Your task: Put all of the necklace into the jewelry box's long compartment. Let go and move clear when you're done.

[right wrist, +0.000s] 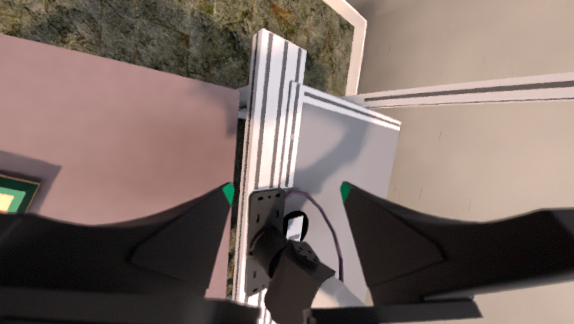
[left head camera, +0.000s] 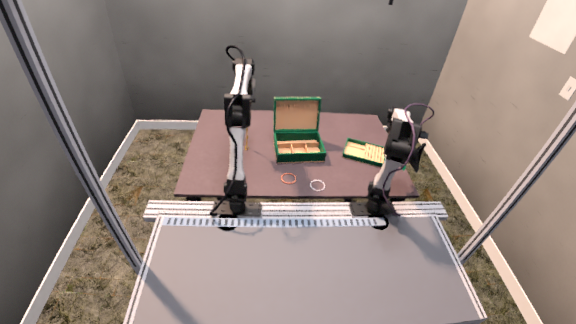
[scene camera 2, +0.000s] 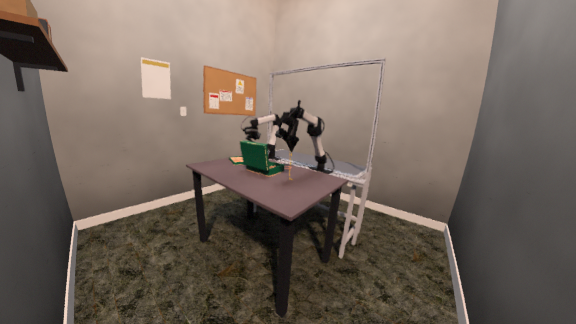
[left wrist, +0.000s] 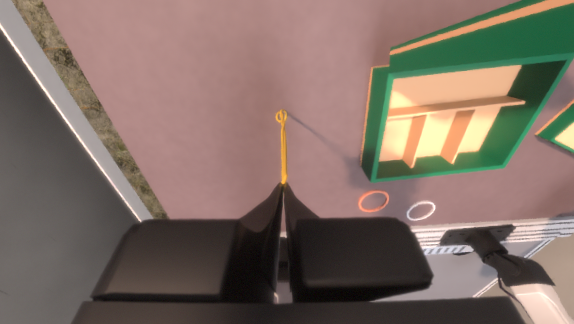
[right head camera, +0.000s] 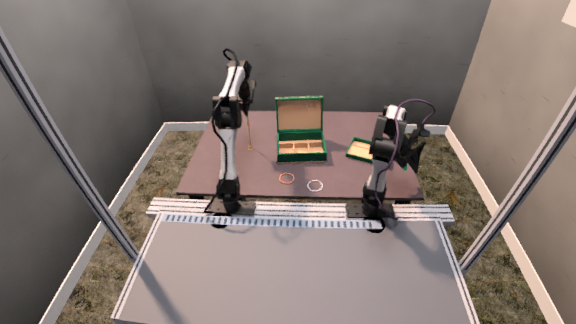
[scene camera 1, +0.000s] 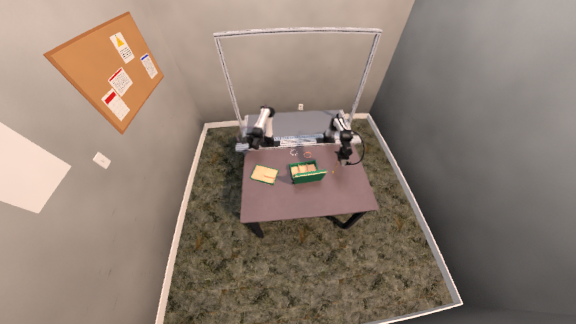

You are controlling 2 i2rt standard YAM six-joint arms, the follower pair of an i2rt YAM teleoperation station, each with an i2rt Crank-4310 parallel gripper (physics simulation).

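Places are measured from the left arm's base along level axes (x back, y right, z up), in centimetres.
Pixels of known places: left gripper, fingertip midpoint: (scene camera 2: pixel 291 152) (left wrist: pixel 283 185) (right head camera: pixel 247 116) (scene camera 1: pixel 338 161); right gripper, fingertip midpoint: (right wrist: pixel 286 184) (left head camera: pixel 410 170) (scene camera 2: pixel 256 142) (right head camera: pixel 411 171); left arm's base, origin of the base link: (left head camera: pixel 237 209) (scene camera 2: pixel 320 170) (left wrist: pixel 283 243) (right head camera: pixel 232 208) (scene camera 1: pixel 325 141); right arm's base, origin of the base link: (right wrist: pixel 263 241) (left head camera: pixel 372 209) (scene camera 2: pixel 271 158) (left wrist: pixel 474 234) (right head camera: pixel 369 211) (scene camera 1: pixel 270 144).
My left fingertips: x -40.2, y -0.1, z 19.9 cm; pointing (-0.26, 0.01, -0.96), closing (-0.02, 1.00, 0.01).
Observation:
Ahead of a thing's pixels: the offset from my left fingertips to its top centre. "*": to the spot under its first point.
A gold necklace @[dx +0.1, dy +0.0, dz +0.7 cm] (left head camera: pixel 246 141) (right head camera: pixel 249 134) (scene camera 2: pixel 291 167) (left wrist: pixel 284 150) hangs as a narrow strand from my left gripper (left wrist: pixel 283 185) (scene camera 2: pixel 291 151), which is shut on its upper end. Its looped lower end is at or just above the table top, to the left of the box in the left wrist view. The green jewelry box (left head camera: pixel 300 156) (right head camera: pixel 301 156) (scene camera 1: pixel 309 177) (left wrist: pixel 374 132) stands with its lid raised. Its long compartment @[* dx -3.7, dy +27.2, dz -18.4 cm] (left wrist: pixel 455 89) runs along the lid side, behind a divider; three small compartments lie in front. My right gripper (right wrist: pixel 286 184) is open and empty, off the table's near right corner.
An orange ring-shaped bracelet @[dx +21.5, dy +21.1, dz -18.5 cm] (left head camera: pixel 288 178) (right head camera: pixel 286 178) (left wrist: pixel 373 201) and a white one @[dx +25.1, dy +34.1, dz -18.5 cm] (left head camera: pixel 317 185) (right head camera: pixel 315 185) (left wrist: pixel 421 210) lie in front of the box. A shallow green tray @[dx +0.4, dy +60.9, dz -16.4 cm] (left head camera: pixel 365 152) (scene camera 1: pixel 264 175) lies right of the box in the head views. The raised lid @[* dx -11.8, dy +24.8, dz -5.6 cm] (left head camera: pixel 297 115) (scene camera 2: pixel 255 155) stands at the box's back.

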